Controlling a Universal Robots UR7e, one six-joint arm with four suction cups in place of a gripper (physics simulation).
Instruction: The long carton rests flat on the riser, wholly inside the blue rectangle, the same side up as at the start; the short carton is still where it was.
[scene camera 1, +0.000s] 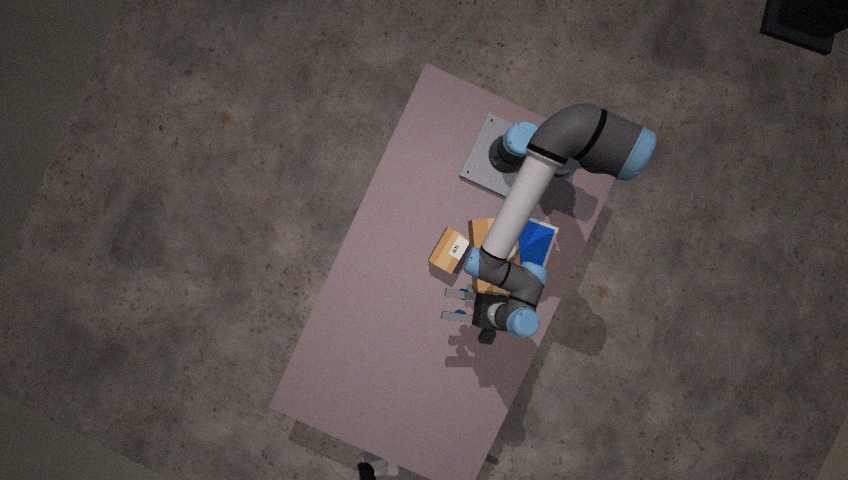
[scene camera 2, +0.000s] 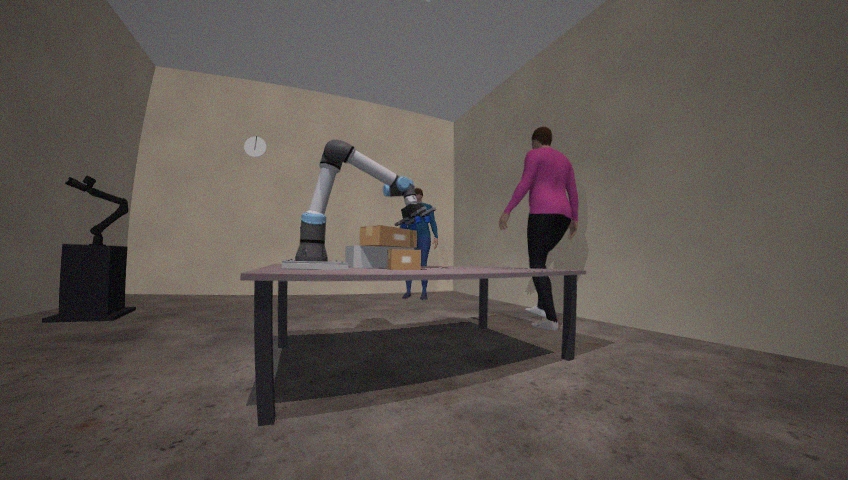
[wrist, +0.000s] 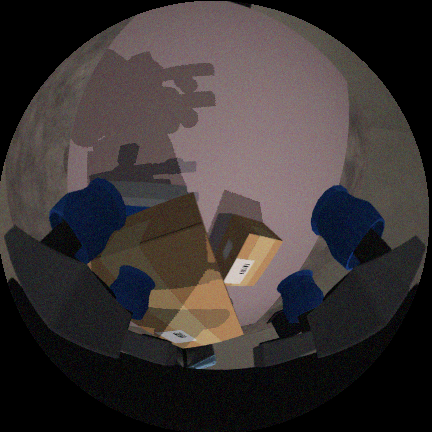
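Where they show: hand, its tool point: (scene camera 2: 416, 226) (wrist: 218, 258); arm's base, origin of its link: (scene camera 1: 507, 154) (scene camera 2: 311, 261).
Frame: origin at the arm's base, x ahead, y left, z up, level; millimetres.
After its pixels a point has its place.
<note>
The long carton (scene camera 1: 480, 231) {x 343, y -55, z 187 mm} (scene camera 2: 380, 236) {x 318, y -91, z 130 mm} (wrist: 170, 265) {x 563, y 39, z 187 mm} lies flat on the grey riser (scene camera 2: 367, 256) {x 305, y 42, z 29 mm}, turned relative to it, its label upright on one side in scene camera 2. Blue rectangle (scene camera 1: 538, 237) {x 299, y 181, z 87 mm} (wrist: 135, 209) {x 574, y 99, z 87 mm} shows along its right side in scene camera 1; no blue shows along its left side. The arm hides part of both. The short carton (scene camera 1: 445, 255) {x 458, y -138, z 68 mm} (scene camera 2: 395, 260) {x 369, y -163, z 12 mm} (wrist: 262, 250) {x 474, y -144, z 68 mm} stands on the table to the left, apart from the long one in scene camera 1. My gripper (scene camera 1: 462, 302) (scene camera 2: 416, 220) (wrist: 217, 257) {x 591, y 7, z 213 mm} is open, tilted and empty, near the long carton's lower end; no contact shows.
The pink table (scene camera 1: 368, 333) {x 858, y -351, z -33 mm} (scene camera 2: 333, 275) {x -14, y -463, z -36 mm} carries the arm's base plate (scene camera 1: 480, 172) {x 100, y -85, z -2 mm} (scene camera 2: 291, 264) {x -106, y -124, z -14 mm}. The forearm (scene camera 1: 518, 202) {x 278, y -47, z 534 mm} passes over the long carton. A person in pink (scene camera 2: 550, 178) and one in blue (scene camera 2: 423, 237) stand beyond the table. A black pedestal (scene camera 2: 92, 282) stands at the left.
</note>
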